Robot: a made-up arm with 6 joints.
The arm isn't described. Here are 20 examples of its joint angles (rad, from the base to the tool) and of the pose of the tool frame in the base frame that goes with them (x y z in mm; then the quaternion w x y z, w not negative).
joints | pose
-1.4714 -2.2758 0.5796 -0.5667 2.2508 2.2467 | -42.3 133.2 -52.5 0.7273 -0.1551 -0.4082 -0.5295
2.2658 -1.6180 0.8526 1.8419 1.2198 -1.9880 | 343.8 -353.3 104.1 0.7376 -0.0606 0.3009 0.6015
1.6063 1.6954 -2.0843 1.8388 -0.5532 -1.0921 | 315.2 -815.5 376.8 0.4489 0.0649 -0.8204 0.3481
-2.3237 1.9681 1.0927 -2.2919 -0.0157 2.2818 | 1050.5 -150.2 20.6 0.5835 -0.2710 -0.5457 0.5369
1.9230 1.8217 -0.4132 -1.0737 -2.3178 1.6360 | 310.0 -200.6 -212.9 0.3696 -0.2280 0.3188 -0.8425
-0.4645 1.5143 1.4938 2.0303 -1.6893 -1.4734 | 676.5 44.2 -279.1 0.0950 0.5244 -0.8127 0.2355
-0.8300 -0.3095 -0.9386 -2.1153 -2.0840 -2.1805 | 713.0 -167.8 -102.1 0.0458 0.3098 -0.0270 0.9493
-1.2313 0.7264 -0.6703 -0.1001 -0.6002 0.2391 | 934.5 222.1 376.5 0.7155 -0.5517 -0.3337 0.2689
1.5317 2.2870 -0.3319 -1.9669 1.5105 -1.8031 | 716.9 -548.0 153.2 0.7726 -0.0948 0.2808 0.5614
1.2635 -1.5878 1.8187 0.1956 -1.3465 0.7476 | 46.4 -415.0 622.3 0.5685 -0.7294 0.1443 -0.3521
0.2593 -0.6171 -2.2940 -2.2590 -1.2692 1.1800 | 579.6 685.8 -267.0 0.3525 -0.3441 -0.3891 0.7784
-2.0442 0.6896 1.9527 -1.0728 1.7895 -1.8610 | 596.1 -257.6 167.2 0.5944 -0.5713 0.5623 -0.0636
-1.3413 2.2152 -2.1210 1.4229 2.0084 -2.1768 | 234.6 309.1 72.2 0.6405 0.2096 0.7293 -0.1184
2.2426 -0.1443 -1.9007 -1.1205 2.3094 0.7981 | 324.4 82.5 397.2 0.4895 0.0319 0.2667 -0.8296
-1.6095 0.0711 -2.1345 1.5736 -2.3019 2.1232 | 830.7 -376.2 -164.2 0.6605 -0.3373 -0.6692 -0.0452
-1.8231 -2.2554 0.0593 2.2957 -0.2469 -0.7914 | 321.3 395.5 355.7 0.5844 -0.7187 0.1399 -0.3498
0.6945 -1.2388 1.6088 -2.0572 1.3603 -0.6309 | -304.5 327.0 234.2 0.0404 -0.8310 -0.5362 0.1424
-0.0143 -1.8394 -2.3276 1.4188 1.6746 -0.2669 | 239.7 176.8 2.5 0.3840 0.6329 -0.5779 0.3435
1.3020 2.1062 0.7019 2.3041 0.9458 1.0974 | 440.5 225.0 297.8 0.1333 0.8694 0.1355 0.4561
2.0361 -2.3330 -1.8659 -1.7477 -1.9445 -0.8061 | -188.7 6.4 457.4 0.5928 -0.0690 -0.0742 0.7990
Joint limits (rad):
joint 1: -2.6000..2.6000
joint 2: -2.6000..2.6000
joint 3: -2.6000..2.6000
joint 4: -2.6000..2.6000
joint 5: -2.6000..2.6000
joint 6: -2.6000..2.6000
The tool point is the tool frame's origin. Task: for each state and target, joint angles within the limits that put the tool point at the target. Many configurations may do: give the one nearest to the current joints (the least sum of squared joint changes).
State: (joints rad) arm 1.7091 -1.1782 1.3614 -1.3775 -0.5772 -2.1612
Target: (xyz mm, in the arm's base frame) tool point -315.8 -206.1 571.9
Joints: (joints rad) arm 1.3104 -1.2128 2.0650 -1.6115 -0.5945 -2.1479
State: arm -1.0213 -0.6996 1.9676 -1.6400 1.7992 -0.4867
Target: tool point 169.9 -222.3 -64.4
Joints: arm -1.3506 -0.5410 1.8942 -0.8445 2.2304 -0.5909
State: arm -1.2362 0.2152 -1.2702 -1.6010 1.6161 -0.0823
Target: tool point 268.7 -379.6 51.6
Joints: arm -1.6422 -0.2071 -1.1821 -2.1285 2.0304 -0.0192
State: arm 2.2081 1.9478 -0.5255 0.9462 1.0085 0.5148
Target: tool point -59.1 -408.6 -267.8
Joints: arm 2.4438 2.2648 -0.6714 0.5894 0.5231 0.5325
